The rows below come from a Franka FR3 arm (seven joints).
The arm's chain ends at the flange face. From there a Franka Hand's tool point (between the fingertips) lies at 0.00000 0.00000 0.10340 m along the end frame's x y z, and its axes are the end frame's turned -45 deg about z.
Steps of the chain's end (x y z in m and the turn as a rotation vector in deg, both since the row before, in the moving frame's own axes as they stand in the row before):
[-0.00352 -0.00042 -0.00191 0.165 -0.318 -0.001]
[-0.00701 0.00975 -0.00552 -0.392 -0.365 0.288]
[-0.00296 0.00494 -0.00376 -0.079 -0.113 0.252]
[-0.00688 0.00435 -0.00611 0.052 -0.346 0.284]
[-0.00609 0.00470 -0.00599 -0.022 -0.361 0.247]
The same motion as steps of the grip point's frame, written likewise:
[-0.00239 -0.00340 -0.00191 0.342 -0.108 -0.001]
[-0.01282 0.00197 -0.00552 -0.019 -0.535 0.288]
[-0.00583 0.00136 -0.00376 0.024 -0.136 0.252]
[-0.00831 -0.00230 -0.00611 0.281 -0.208 0.284]
[-0.00812 -0.00142 -0.00599 0.240 -0.271 0.247]

